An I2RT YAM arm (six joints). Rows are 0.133 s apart.
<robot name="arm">
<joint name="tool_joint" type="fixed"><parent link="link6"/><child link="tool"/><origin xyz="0 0 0" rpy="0 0 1.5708"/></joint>
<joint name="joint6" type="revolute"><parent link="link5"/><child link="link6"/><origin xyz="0.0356 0 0.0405" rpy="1.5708 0 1.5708"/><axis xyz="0 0 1"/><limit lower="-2.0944" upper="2.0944"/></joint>
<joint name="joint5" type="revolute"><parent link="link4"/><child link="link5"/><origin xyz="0.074 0.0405 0.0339" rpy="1.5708 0 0"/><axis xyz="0 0 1"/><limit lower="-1.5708" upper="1.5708"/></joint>
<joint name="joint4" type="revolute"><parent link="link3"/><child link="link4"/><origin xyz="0.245 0.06 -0.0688" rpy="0 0 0"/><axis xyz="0 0 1"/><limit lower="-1.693" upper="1.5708"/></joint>
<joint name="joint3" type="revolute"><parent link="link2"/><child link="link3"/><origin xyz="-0.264 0 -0.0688" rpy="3.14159 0 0"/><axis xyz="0 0 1"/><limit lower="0" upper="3.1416"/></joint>
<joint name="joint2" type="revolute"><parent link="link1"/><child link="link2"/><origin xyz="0.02 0.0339 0.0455" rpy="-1.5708 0 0"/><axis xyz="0 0 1"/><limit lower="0" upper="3.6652"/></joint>
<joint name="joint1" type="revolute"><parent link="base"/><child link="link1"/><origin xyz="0 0 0.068" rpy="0 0 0"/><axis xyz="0 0 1"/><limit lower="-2.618" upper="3.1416"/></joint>
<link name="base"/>
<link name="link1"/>
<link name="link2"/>
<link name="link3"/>
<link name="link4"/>
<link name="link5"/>
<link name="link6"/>
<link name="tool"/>
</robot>
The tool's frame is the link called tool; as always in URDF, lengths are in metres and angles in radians.
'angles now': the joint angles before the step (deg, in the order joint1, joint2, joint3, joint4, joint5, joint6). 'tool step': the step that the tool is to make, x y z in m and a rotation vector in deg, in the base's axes. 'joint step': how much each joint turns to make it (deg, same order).
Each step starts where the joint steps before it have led.
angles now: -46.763 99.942 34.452 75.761 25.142 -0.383
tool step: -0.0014 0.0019 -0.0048 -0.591 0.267 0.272
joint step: 0.014 0.932 -0.924 2.355 -0.364 -0.598
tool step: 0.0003 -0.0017 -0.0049 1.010 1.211 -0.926
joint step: -0.088 0.758 0.137 -0.787 0.791 -0.370
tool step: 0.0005 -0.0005 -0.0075 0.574 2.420 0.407
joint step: -0.062 1.193 -0.259 -0.014 -0.670 -1.423
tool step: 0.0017 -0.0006 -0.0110 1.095 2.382 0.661
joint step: 0.076 1.967 -0.165 0.121 -0.699 -1.003
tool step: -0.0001 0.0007 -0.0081 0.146 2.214 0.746
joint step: -0.019 1.453 -0.519 0.982 -0.904 -1.569
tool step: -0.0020 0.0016 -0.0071 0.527 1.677 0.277
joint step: -0.110 0.882 -0.858 0.564 -0.451 -0.905
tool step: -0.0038 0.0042 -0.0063 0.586 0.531 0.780
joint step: -0.071 0.466 -1.578 1.228 -0.849 0.066
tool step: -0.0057 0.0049 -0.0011 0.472 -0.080 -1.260
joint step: -0.020 -0.919 -1.717 0.373 1.256 0.348
